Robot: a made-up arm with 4 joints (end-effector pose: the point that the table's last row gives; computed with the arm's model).
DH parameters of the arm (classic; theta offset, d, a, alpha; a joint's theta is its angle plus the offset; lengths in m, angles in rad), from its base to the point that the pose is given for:
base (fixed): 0 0.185 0 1.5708
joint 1: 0 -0.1 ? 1.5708
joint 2: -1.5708 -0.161 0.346 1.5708
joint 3: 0 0.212 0.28 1.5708
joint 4: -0.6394 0 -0.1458 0
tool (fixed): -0.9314 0.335 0 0
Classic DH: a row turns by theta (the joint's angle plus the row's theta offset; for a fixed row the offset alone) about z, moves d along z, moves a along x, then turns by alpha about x.
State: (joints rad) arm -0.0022 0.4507 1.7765 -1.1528
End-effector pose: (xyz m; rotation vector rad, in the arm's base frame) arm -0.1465 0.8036 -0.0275 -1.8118 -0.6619 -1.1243
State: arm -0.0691 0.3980 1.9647 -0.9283
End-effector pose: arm -0.2255 0.7439 -0.0256 -2.0176 -0.5025 -0.7777
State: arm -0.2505 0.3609 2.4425 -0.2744
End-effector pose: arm -0.2989 0.6043 0.0361 -2.4857 0.2130 0.0293
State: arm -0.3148 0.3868 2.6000 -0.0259
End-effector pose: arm -0.2845 0.5631 0.0555 -2.5973 0.5823 0.2597
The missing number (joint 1, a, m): -0.093
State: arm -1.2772 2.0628 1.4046 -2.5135
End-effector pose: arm -0.0025 -0.0674 -0.5101 2.2334 1.0925 0.2278
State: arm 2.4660 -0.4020 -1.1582 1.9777
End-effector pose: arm -0.1608 0.1995 -0.3539 1.6367 1.1418 -1.6815
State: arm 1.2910 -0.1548 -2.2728 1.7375
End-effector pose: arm -0.1497 0.0402 0.0544 -0.8535 1.8631 -1.8429
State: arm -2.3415 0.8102 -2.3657 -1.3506
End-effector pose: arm 0.4110 0.2599 0.3793 -0.1146 -0.7445 2.7215
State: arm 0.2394 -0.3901 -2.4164 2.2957
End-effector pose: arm -0.1399 -0.0133 0.2582 -1.5488 2.3896 -1.2717
